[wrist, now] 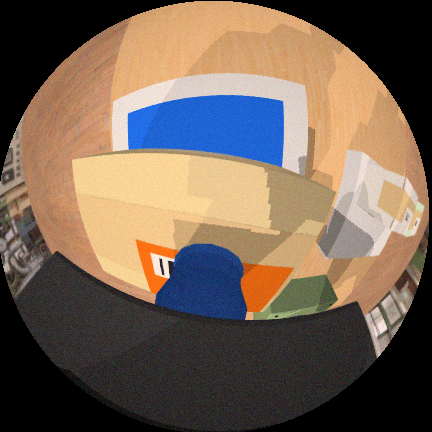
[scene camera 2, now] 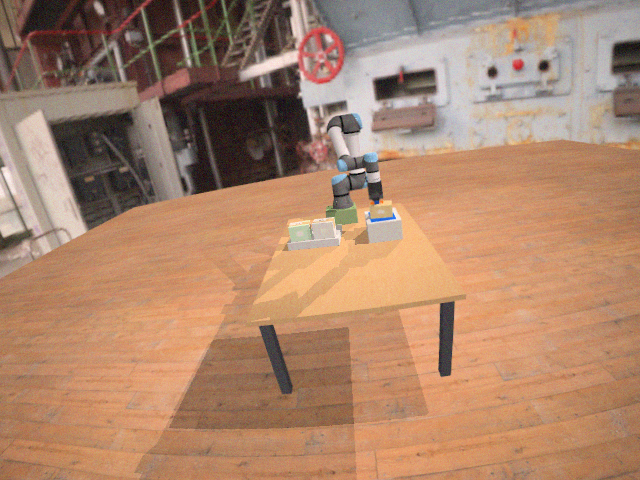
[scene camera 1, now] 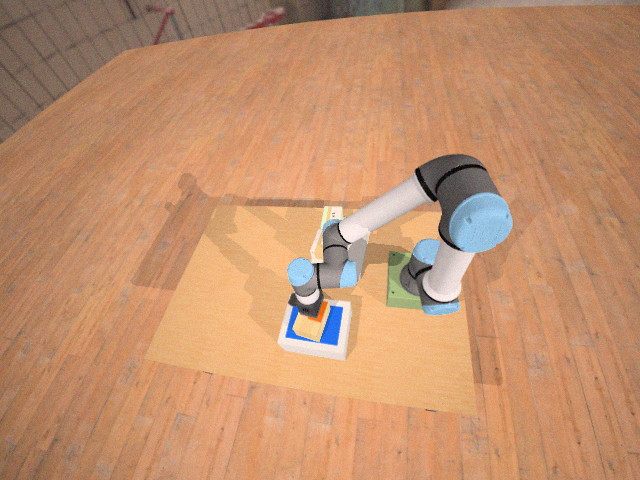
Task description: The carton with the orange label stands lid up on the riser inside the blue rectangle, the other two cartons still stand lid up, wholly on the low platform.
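The tan carton with the orange label [scene camera 1: 309, 329] [scene camera 2: 381, 211] [wrist: 150, 180] is lid up under my suction cup [scene camera 2: 376, 201] [wrist: 207, 270], which is on its top and holds it. It is over the blue rectangle [scene camera 1: 334, 324] [wrist: 215, 125] of the white riser [scene camera 1: 313, 351] [scene camera 2: 385, 231] [wrist: 295, 120], slightly turned to its edges. The carton hides part of the rectangle; I cannot tell whether its base touches the riser. A green carton [scene camera 2: 299, 233] and a whitish carton [scene camera 2: 323, 229] stand upright side by side on the low platform [scene camera 2: 315, 243] [wrist: 347, 240].
The green base block [scene camera 1: 398, 298] [scene camera 2: 348, 214] [wrist: 312, 292] under the arm stands on the wooden table [scene camera 1: 217, 320] [scene camera 2: 372, 279]. In scene camera 1 the arm crosses over the low platform and hides part of it.
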